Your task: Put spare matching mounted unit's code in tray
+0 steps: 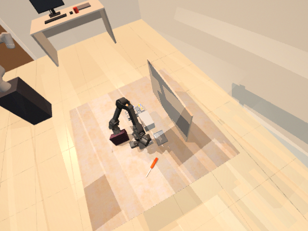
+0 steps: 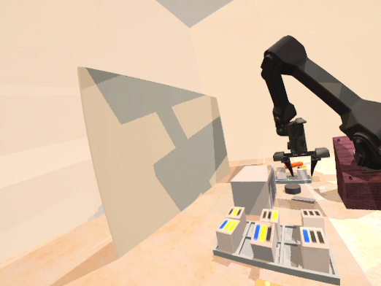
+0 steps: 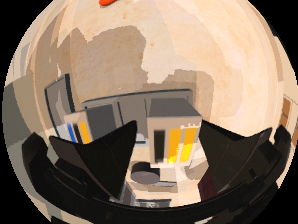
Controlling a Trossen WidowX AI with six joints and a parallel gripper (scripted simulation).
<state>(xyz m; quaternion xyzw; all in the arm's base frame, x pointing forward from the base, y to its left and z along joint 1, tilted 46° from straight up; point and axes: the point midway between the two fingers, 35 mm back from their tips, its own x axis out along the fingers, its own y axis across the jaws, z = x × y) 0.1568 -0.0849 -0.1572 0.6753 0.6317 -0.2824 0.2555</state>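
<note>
My gripper tip is 2 cm below the spare block. The rest, counted from my gripper tip: black puck: 4 cm ahead, 10 cm to the left, 1 cm below; grey holder: 4 cm ahead, 1 cm below; grey tray: 18 cm ahead, 2 cm to the right, 1 cm below.
</note>
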